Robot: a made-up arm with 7 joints.
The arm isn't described. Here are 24 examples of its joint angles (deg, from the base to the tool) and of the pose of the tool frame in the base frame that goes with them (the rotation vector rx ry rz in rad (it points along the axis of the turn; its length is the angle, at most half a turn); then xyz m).
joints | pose
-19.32 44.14 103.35 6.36 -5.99 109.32 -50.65 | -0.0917 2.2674 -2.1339 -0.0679 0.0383 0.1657
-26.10 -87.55 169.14 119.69 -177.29 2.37 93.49 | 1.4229 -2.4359 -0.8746 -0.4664 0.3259 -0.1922
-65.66 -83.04 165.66 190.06 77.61 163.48 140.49 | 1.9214 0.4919 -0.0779 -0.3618 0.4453 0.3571
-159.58 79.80 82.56 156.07 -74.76 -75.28 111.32 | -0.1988 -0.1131 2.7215 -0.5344 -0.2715 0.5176
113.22 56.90 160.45 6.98 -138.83 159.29 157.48 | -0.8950 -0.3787 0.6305 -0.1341 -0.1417 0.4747
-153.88 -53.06 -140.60 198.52 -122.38 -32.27 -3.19 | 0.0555 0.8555 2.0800 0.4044 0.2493 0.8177
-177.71 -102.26 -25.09 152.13 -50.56 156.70 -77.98 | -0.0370 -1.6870 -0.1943 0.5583 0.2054 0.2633
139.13 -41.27 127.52 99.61 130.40 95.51 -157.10 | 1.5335 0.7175 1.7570 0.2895 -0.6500 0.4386
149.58 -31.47 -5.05 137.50 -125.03 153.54 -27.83 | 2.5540 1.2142 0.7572 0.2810 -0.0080 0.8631
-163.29 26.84 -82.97 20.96 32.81 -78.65 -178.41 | -1.0329 0.8816 1.1050 -0.1126 0.3305 0.3788
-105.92 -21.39 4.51 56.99 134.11 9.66 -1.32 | 0.8167 1.8752 -1.7735 -0.1401 -0.4200 0.4863
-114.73 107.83 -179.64 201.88 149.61 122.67 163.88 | -1.4198 -1.2761 -1.0056 -0.2653 -0.3757 -0.2131
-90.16 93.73 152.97 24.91 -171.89 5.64 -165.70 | -1.0653 -0.1785 -0.8202 0.1022 0.1476 0.5030
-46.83 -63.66 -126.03 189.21 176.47 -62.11 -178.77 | -0.8210 -1.5890 0.4808 -0.4514 0.4086 0.5109
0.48 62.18 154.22 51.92 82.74 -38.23 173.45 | 0.2142 -1.7521 -1.7543 -0.0298 0.3329 0.6041
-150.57 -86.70 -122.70 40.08 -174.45 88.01 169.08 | -2.0797 -0.3459 -0.5682 -0.1277 0.4137 -0.0168
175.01 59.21 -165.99 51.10 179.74 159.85 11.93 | -0.3014 -1.5429 0.3606 -0.0560 0.1028 0.7557
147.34 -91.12 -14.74 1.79 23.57 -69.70 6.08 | -0.7206 -0.0557 -0.3165 0.0728 0.1128 0.5207
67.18 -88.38 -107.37 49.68 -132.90 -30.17 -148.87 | -0.4266 1.3219 0.4882 0.3403 -0.1502 0.2702
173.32 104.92 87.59 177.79 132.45 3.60 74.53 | 0.9188 -1.6368 -0.8915 -0.7677 0.0510 -0.0151
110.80 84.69 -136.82 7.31 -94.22 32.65 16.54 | 1.1362 0.2827 -0.3617 0.2138 -0.1643 0.3715
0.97 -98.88 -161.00 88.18 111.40 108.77 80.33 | 0.9675 -0.3535 -0.3180 -0.3618 -0.3005 -0.1924
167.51 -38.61 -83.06 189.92 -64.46 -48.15 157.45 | 0.5298 -0.1441 -0.3037 0.2555 -0.2580 0.8564
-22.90 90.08 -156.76 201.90 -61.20 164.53 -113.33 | 0.4549 -1.0330 -1.5303 0.5586 -0.0838 0.2420
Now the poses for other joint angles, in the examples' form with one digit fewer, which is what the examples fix.
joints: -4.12 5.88 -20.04 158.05 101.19 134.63 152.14
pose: -1.731 1.651 0.979 0.194 0.121 0.922
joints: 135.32 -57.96 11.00 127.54 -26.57 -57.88 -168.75
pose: 1.040 -0.968 1.956 0.289 -0.438 0.773
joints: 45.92 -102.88 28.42 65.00 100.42 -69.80 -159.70
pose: 1.008 -0.295 2.414 -0.227 -0.197 0.590
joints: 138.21 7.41 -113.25 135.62 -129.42 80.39 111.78
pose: 0.103 -1.264 2.623 0.212 0.103 1.051
